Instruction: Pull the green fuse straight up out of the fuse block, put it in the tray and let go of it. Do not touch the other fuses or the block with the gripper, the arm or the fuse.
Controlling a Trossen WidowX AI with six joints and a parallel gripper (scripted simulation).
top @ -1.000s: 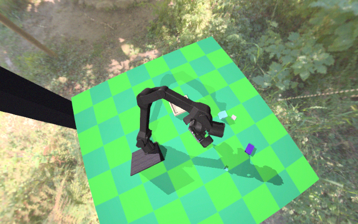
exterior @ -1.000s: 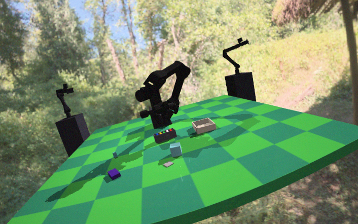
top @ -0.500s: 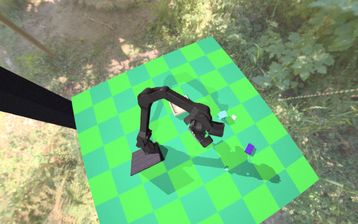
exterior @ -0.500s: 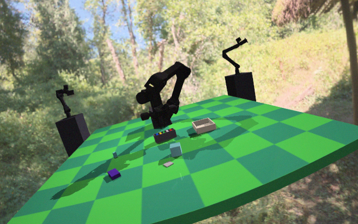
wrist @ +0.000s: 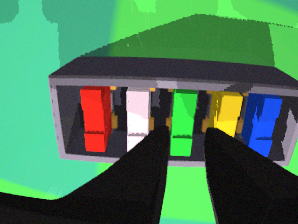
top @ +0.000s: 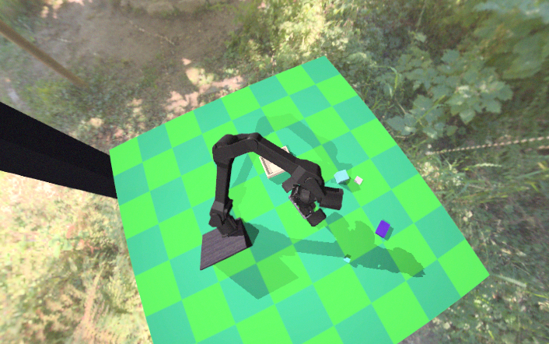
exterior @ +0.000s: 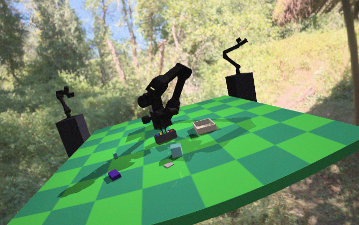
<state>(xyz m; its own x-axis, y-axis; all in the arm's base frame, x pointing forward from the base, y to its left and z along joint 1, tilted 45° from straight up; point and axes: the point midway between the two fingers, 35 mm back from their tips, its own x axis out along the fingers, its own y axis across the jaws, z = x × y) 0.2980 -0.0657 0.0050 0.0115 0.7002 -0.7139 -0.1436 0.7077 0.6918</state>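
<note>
Now: the green fuse 2 cm below my gripper tip. Also, from my gripper tip: yellow fuse: 2 cm to the right, 2 cm below; then white fuse: 2 cm to the left, 2 cm below; then blue fuse: 4 cm to the right, 2 cm below, 1 cm ahead.
</note>
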